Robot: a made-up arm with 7 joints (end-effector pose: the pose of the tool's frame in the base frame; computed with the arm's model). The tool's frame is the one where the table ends.
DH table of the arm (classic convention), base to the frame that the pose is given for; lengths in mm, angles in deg. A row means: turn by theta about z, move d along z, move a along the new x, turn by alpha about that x. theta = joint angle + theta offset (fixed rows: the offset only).
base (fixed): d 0  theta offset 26.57  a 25.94  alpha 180
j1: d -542.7  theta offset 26.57  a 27.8  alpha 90
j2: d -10  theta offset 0  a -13.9  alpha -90
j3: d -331.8  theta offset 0  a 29.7  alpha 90
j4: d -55.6  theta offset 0  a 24.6  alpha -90
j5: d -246.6  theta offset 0  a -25.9  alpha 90
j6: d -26.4  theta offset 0  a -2.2  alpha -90
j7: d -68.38  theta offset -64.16  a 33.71  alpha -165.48
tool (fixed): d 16.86  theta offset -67.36  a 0  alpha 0
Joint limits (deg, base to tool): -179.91..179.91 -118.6..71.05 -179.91..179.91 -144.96..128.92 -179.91..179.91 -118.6..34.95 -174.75..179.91
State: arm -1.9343 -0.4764 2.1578 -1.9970 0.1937 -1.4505 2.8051
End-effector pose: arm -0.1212 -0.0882 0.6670 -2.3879 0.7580 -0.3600
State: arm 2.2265 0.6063 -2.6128 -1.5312 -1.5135 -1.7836 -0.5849
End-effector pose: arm -0.2096 -0.3435 0.6962 0.5756 2.0407 -1.0373
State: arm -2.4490 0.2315 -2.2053 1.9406 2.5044 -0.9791 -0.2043
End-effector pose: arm -0.0293 -0.2244 0.7076 -1.2143 2.3134 -1.3491
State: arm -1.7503 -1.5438 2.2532 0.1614 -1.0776 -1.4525 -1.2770
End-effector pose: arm 0.0633 -0.5322 0.3991 0.7855 -1.6105 0.1848
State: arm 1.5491 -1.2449 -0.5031 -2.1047 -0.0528 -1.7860 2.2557
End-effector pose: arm -0.1583 0.1358 0.5199 0.8396 -0.8162 2.0345
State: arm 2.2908 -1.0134 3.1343 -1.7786 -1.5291 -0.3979 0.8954
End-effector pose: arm 0.1330 0.0180 0.9558 0.4280 -0.5345 1.5584
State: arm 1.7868 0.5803 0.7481 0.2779 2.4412 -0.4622 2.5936
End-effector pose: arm -0.1660 -0.4328 1.0037 1.5290 0.4890 -1.0480
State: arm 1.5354 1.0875 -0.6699 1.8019 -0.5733 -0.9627 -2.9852
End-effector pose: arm 0.0949 -0.4368 0.3983 1.1228 -1.8215 1.4740
